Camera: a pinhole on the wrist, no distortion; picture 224 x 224 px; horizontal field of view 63.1 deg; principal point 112.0 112.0 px. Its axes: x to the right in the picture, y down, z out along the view. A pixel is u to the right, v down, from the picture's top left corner.
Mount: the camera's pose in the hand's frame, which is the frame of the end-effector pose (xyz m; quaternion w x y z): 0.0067 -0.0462 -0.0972 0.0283 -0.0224 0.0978 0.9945
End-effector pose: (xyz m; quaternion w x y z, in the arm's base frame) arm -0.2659 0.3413 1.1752 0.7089 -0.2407 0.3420 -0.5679
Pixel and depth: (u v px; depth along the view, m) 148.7 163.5 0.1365
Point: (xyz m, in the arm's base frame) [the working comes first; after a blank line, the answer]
In the camera's frame: 0.0275 0.0385 0.1365

-0.2727 0.3535 1.2496
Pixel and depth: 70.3 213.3 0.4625
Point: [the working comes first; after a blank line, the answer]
In the camera's frame: -0.1057 0.2568 0.4625

-0.0810 0.1949 1.5809
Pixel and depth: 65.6 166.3 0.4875
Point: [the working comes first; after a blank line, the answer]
In the camera's frame: -0.1240 0.1451 0.4875

-0.0026 0.1985 1.4956
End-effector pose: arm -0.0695 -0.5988 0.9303 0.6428 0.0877 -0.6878 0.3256
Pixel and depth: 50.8 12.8 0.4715
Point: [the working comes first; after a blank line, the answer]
In the camera's frame: -0.1582 -0.2564 0.4715

-0.5182 -0.5085 0.9980
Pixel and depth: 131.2 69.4 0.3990
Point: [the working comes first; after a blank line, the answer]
In the camera's frame: 0.0420 -0.0932 0.3990

-0.3563 -0.6688 0.8563
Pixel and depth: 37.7 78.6 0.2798
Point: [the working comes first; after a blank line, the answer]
In the camera's frame: -0.1140 -0.0512 0.2798

-0.2587 -0.6213 1.0252
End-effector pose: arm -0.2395 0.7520 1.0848 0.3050 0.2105 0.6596 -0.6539
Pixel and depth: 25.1 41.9 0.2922
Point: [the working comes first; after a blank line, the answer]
In the camera's frame: -0.1392 -0.1123 0.2922

-0.2426 0.5685 0.9130
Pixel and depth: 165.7 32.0 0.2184
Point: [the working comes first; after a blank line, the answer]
In the camera's frame: 0.0643 -0.0958 0.2184

-0.1204 0.6703 1.0607
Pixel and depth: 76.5 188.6 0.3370
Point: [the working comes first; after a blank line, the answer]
In the camera's frame: -0.0656 0.1415 0.3370

-0.3252 0.4777 1.1513
